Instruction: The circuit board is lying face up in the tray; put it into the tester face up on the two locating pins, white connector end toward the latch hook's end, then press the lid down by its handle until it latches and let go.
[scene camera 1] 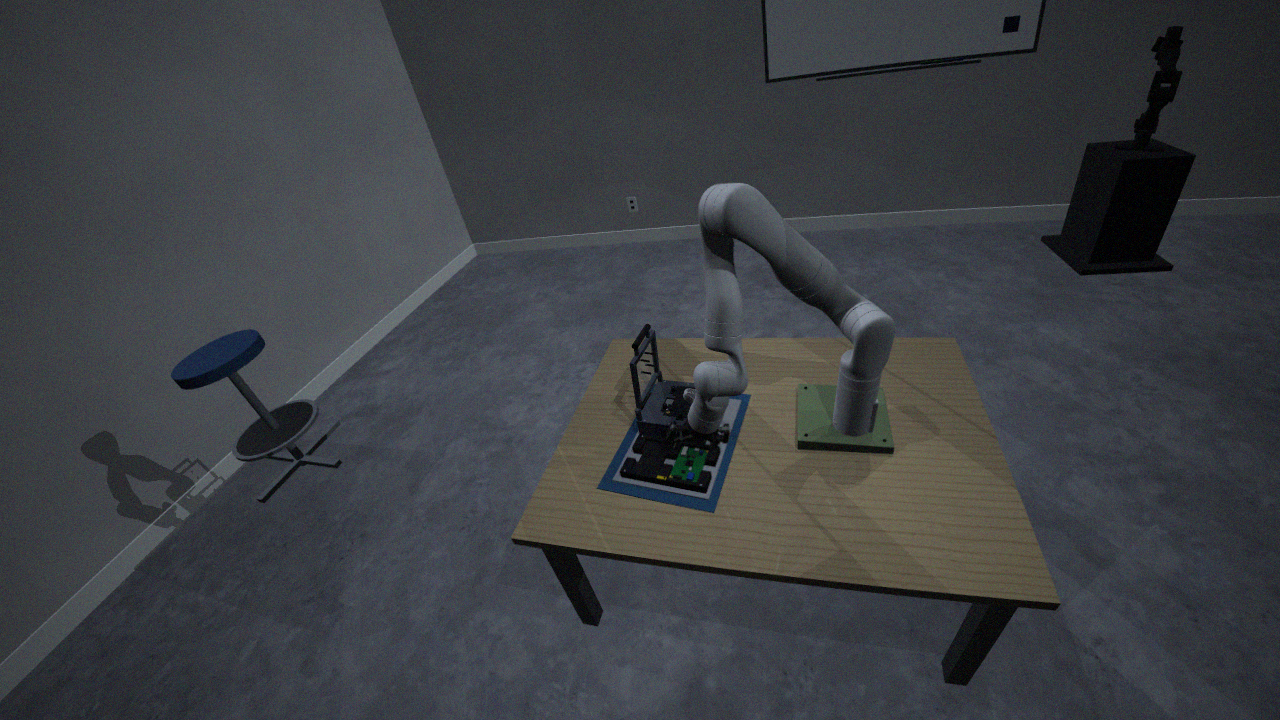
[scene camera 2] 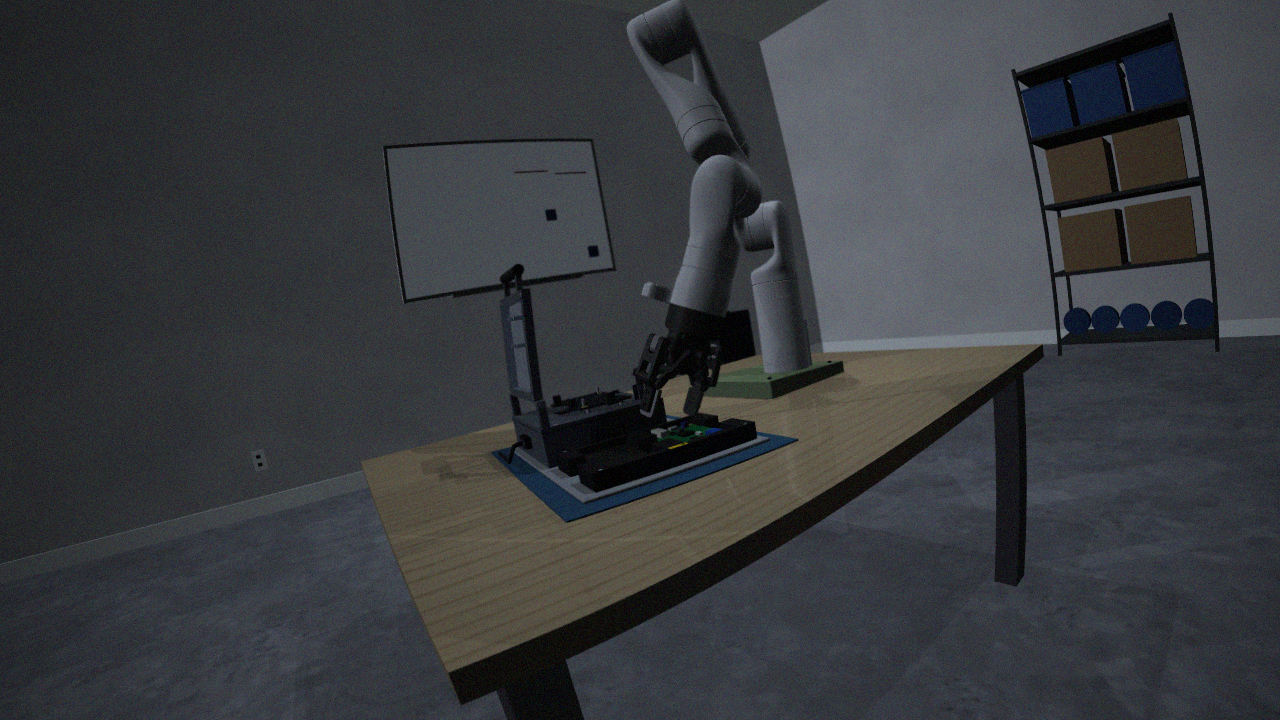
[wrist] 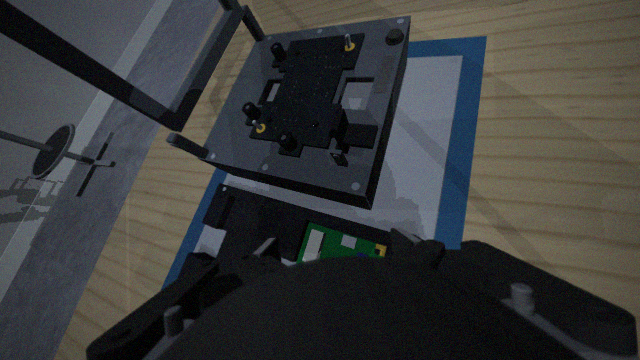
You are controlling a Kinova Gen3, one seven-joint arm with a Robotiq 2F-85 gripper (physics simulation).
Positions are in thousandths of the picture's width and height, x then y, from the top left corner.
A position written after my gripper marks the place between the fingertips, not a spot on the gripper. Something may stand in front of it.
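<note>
I can see my gripper (scene camera 2: 523,577), (scene camera 1: 542,619), (wrist: 524,682). There is also a green circuit board (scene camera 1: 539,641), (scene camera 2: 536,601), and with it in this scene I see a lid (scene camera 2: 404,430), (scene camera 1: 504,509), (wrist: 249,182).
</note>
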